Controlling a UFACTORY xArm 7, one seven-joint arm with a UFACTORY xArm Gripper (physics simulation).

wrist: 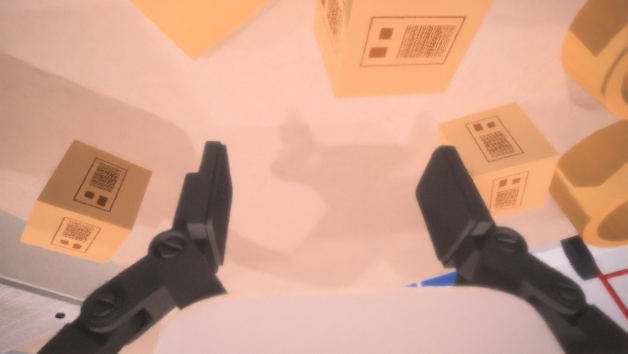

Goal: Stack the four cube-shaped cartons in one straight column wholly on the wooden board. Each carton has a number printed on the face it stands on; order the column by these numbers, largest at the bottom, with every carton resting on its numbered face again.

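Frame: origin at the arm's base, x down, y ahead, z right, level; metres.
Seen in the pictures: gripper, between the fingertips: [329,167].
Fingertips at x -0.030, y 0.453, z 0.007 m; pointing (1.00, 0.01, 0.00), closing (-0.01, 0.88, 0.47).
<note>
Pixels of each thing's top centre, then the offset from my fingertips to it. "pt": a spot on its surface instead.
- larger carton, centre of its top: [411,40] dx +0.026, dy +0.048, dz -0.026 m
- wooden board, a spot on its surface: [197,25] pt dx +0.086, dy -0.048, dz -0.050 m
My gripper [329,167] is open and empty above the pale table, with its fingers wide apart. A small carton [97,187] stands to the left of the left finger, with printed labels on its top and near side. Another small carton [500,150] stands beside and partly behind the right finger, also labelled on two faces. A larger carton [405,45] is at the top centre, cut off by the view's edge. A corner of a flat yellow-orange surface, seemingly the wooden board [197,25], shows at the top left. A fourth carton does not show. The numbered faces are hidden.
Two yellow-orange rolls [585,55] [595,170] lie at the right edge, close to the right small carton. A white sheet with red lines [615,260] and a dark block [580,257] are at the lower right. The table edge [40,287] runs along the lower left.
</note>
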